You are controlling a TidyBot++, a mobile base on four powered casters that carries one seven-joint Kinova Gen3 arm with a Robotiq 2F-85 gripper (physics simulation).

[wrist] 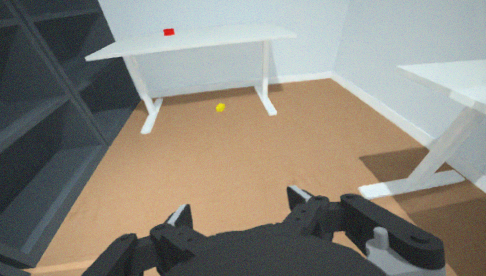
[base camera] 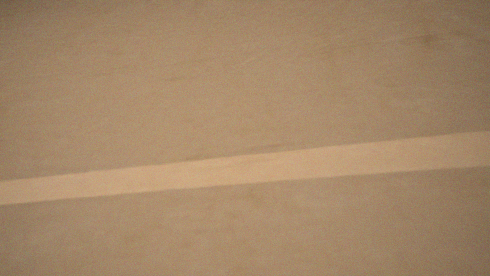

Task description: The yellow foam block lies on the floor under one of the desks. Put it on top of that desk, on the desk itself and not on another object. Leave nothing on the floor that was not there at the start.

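Frame: origin at the arm's base, x left, y back, z up, level; metres.
Seen in the pictures: gripper, fingertip midpoint: (wrist: pixel 240 206).
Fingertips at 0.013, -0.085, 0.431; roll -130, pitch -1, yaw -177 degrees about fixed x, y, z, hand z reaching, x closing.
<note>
Offsets run from my fingertips to a thing's middle, as dx, dy, dz. "pt": to the spot under its first point. Level surfaces: height alone.
The small yellow foam block @(+0.126, -1.626, -0.805) (wrist: pixel 220 107) lies on the brown floor under the white desk at the back in the wrist view, between the desk's two legs and towards its front. That desk (wrist: pixel 220 42) has a white top with a small red block on it. My gripper (wrist: pixel 240 206) is open, its two fingers wide apart at the bottom of the wrist view with no object between them. It is well short of the yellow block. The block does not show in the base camera view.
A red block @(+0.518, -1.888, -0.085) (wrist: pixel 169 32) lies on the back desk's top, left of its middle. A dark shelf unit (wrist: pixel 89 120) stands along the left. A second white desk @(dz -0.108) (wrist: pixel 450 75) is at the right, its foot @(pt -0.865, -0.435, -0.802) (wrist: pixel 385 189) on the floor. A light strip (base camera: pixel 240 169) crosses the floor.
</note>
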